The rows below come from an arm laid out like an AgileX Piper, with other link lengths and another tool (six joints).
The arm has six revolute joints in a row. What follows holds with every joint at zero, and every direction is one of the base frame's. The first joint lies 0.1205 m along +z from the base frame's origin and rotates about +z. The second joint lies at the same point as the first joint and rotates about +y. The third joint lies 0.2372 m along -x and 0.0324 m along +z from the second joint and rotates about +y. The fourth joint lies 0.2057 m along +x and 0.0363 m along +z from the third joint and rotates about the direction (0.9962, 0, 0.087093). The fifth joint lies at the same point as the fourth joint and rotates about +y. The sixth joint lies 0.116 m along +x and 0.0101 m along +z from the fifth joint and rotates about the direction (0.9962, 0, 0.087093). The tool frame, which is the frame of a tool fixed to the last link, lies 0.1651 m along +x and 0.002 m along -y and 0.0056 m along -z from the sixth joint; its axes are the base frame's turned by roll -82.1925, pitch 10.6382 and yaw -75.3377 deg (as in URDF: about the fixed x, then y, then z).
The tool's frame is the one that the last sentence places.
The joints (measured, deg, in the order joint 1, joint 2, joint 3, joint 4, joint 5, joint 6), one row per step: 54.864 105.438 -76.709 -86.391 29.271 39.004; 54.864 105.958 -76.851 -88.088 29.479 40.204; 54.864 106.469 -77.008 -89.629 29.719 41.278; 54.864 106.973 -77.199 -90.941 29.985 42.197; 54.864 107.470 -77.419 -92.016 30.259 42.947; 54.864 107.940 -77.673 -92.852 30.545 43.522; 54.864 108.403 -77.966 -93.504 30.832 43.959; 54.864 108.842 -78.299 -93.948 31.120 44.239; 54.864 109.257 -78.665 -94.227 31.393 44.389; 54.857 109.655 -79.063 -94.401 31.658 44.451; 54.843 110.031 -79.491 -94.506 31.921 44.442
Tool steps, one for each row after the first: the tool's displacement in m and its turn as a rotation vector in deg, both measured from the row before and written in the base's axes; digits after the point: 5 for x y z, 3 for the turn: 0.00216 0.00101 0.00038 -0.234 -0.680 0.048; 0.00207 0.00088 0.00029 -0.237 -0.636 0.021; 0.00197 0.00074 0.00014 -0.213 -0.557 -0.025; 0.00184 0.00063 -0.00009 -0.200 -0.468 -0.060; 0.00173 0.00047 -0.00011 -0.173 -0.397 -0.103; 0.00167 0.00040 -0.00017 -0.155 -0.340 -0.130; 0.00159 0.00029 -0.00013 -0.129 -0.281 -0.163; 0.00151 0.00026 -0.00008 -0.105 -0.233 -0.176; 0.00151 0.00020 0.00005 -0.085 -0.212 -0.191; 0.00154 0.00014 0.00030 -0.068 -0.215 -0.202
